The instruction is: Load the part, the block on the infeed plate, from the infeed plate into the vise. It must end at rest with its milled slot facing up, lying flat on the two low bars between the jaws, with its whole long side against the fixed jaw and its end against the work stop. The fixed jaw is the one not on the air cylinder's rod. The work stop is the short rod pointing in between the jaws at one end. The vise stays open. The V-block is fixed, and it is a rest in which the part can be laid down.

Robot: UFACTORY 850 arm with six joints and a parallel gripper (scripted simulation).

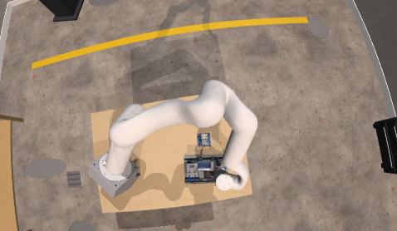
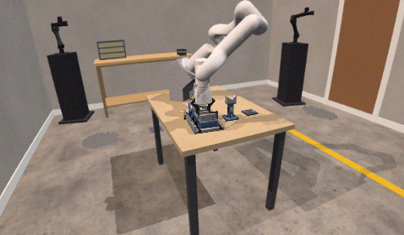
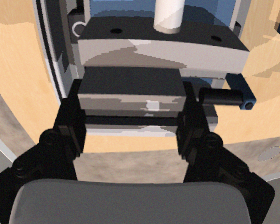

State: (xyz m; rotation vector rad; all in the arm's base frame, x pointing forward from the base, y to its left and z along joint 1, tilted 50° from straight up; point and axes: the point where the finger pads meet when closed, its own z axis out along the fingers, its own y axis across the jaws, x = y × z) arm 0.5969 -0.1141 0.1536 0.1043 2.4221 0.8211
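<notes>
The part lies 10 mm below my hand. Round my hand: white cylinder rod 90 mm behind, 30 mm below, 10 mm to the left; work stop 70 mm to the left, 20 mm below, 10 mm behind; grey vise jaw 40 mm behind, 30 mm below, 20 mm to the left.
</notes>
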